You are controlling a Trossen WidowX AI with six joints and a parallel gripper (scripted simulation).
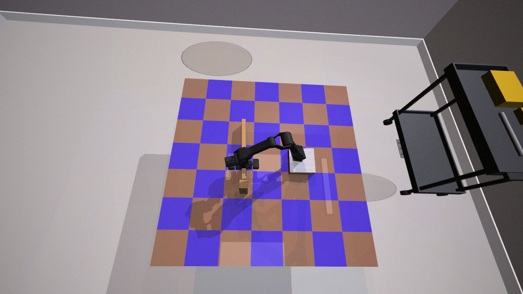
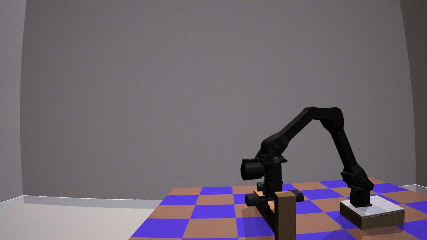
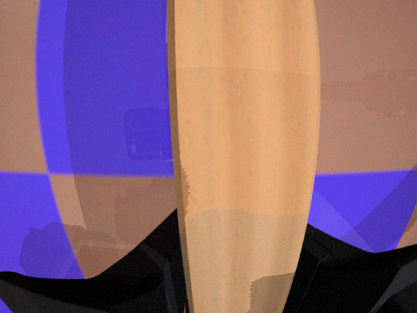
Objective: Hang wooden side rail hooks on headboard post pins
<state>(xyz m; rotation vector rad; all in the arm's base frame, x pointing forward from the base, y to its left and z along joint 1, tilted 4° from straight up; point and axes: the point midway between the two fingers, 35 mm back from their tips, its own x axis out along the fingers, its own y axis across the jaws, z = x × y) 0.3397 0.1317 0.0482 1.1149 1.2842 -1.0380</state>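
Now: gripper tip 20 mm past the wooden headboard post, 130 mm to the right of it and 40 mm below it.
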